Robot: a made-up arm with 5 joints.
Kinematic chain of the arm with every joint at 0, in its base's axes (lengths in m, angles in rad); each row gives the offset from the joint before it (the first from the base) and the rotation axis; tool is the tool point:
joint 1: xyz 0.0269 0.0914 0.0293 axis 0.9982 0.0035 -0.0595
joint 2: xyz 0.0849 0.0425 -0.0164 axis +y
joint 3: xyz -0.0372 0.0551 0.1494 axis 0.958 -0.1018 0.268
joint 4: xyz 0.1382 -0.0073 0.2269 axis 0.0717 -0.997 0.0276
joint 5: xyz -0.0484 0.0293 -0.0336 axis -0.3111 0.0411 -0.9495
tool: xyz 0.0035 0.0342 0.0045
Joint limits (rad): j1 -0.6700..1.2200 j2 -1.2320..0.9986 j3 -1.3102..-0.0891 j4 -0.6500..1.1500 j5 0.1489..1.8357
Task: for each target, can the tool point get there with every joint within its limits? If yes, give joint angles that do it. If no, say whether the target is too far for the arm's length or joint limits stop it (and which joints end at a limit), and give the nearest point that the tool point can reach.
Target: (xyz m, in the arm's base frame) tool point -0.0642 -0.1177 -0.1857
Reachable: no: joint limits stop it (at a limit: joint 1, joint 3, joint 5) | nearest point -0.1431 -0.0594 0.2248 | short by 0.422 m
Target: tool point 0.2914 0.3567 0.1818
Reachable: yes | joints -0.2451 0.1046 -1.0231 0.8792 1.7027
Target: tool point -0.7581 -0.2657 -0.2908
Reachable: no: too far | nearest point -0.1951 -0.0067 0.2096 | short by 0.797 m
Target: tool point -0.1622 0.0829 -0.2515
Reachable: no: joint limits stop it (at a limit: joint 1, joint 2, joint 5) | nearest point -0.2055 0.3108 0.0486 | short by 0.379 m
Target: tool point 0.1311 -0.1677 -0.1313
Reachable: no: joint limits stop it (at a limit: joint 1, joint 3, joint 5) | nearest point 0.1741 -0.1761 0.2479 | short by 0.382 m
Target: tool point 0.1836 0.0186 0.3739
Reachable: yes | joints 0.6466 -0.1348 -0.2411 0.4910 1.4534
